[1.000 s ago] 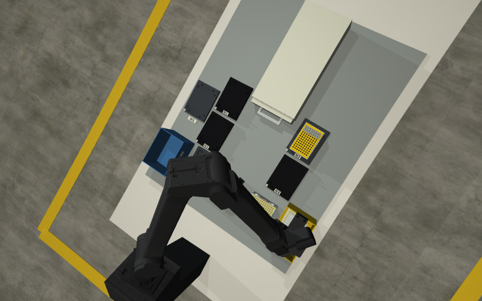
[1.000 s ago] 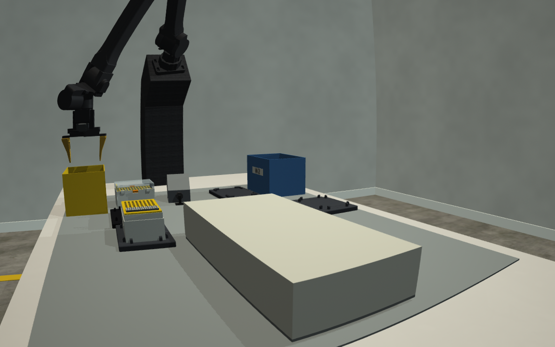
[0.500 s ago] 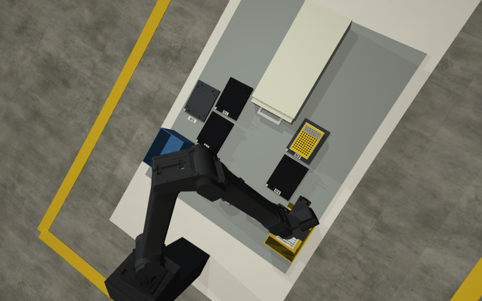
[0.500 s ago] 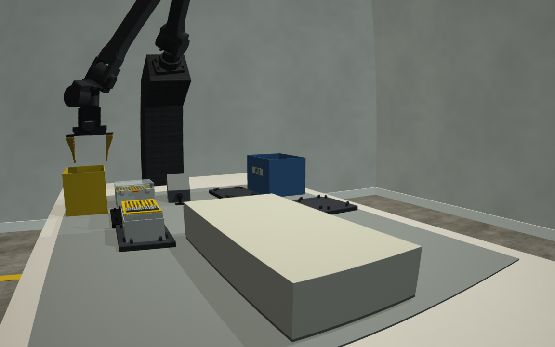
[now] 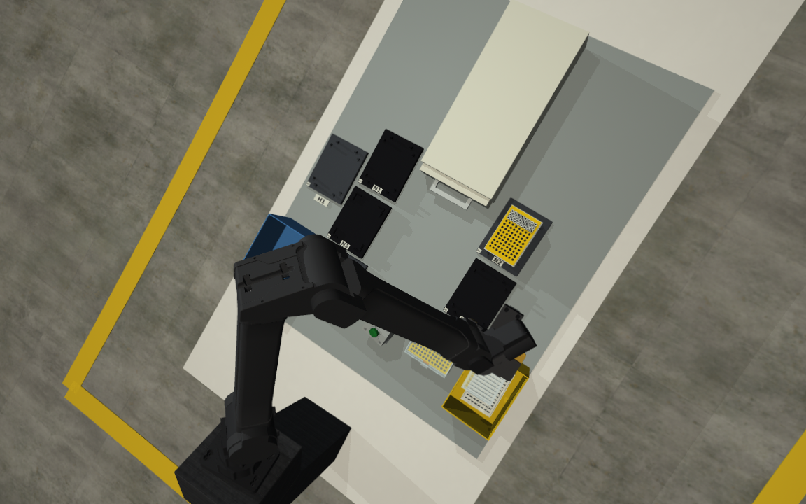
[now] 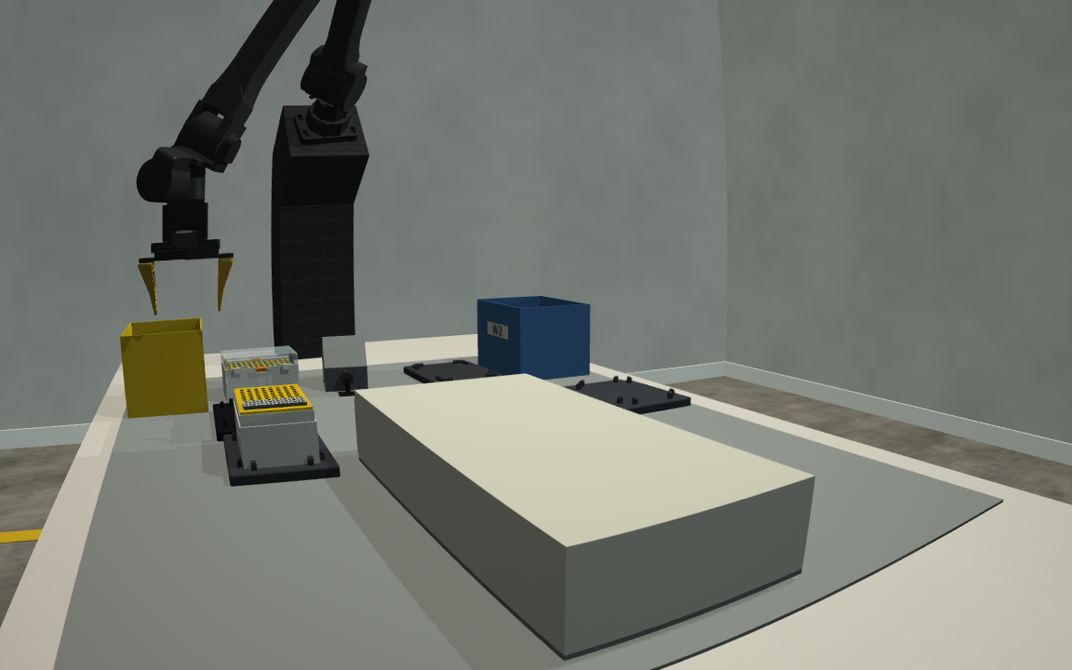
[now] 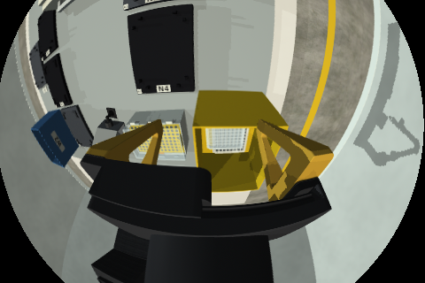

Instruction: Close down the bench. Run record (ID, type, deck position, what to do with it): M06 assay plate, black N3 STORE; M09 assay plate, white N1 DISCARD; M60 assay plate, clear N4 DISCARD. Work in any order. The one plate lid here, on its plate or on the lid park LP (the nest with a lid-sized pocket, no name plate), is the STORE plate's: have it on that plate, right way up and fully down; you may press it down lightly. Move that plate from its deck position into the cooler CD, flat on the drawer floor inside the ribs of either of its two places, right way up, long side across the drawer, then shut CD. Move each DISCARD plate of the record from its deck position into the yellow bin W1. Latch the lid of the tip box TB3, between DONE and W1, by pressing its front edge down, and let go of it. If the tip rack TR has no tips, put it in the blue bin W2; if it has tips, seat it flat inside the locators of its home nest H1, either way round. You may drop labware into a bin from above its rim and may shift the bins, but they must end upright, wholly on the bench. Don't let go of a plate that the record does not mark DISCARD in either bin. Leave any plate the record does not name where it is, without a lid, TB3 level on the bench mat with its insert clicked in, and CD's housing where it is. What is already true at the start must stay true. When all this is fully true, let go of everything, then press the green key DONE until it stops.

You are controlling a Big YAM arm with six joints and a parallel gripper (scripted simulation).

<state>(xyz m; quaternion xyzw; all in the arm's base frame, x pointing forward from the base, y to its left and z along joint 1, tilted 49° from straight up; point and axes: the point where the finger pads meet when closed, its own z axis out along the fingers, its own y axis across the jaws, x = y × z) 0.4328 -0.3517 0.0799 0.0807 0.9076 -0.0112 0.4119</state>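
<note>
Right now the yellow tip rack is 240 mm ahead of my hand, 40 mm to the left of it and 100 mm below it. Also, from my hand: nest N4: 80 mm ahead, 70 mm to the left, 150 mm below; then clear plate: 100 mm behind, 10 mm to the right, 130 mm below; then yellow bin W1: 120 mm behind, 20 mm to the right, 120 mm below.
</note>
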